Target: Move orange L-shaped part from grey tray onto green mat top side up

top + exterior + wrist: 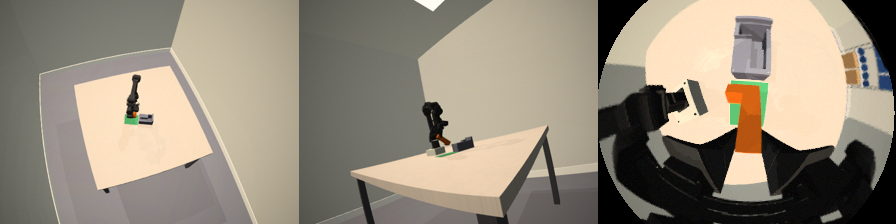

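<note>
Now: the green mat 150 mm below my gripper tip, 20 mm to the left of it and 10 mm ahead of it. Also, from my gripper tip: orange L-shaped part 30 mm to the left, 30 mm below.
</note>
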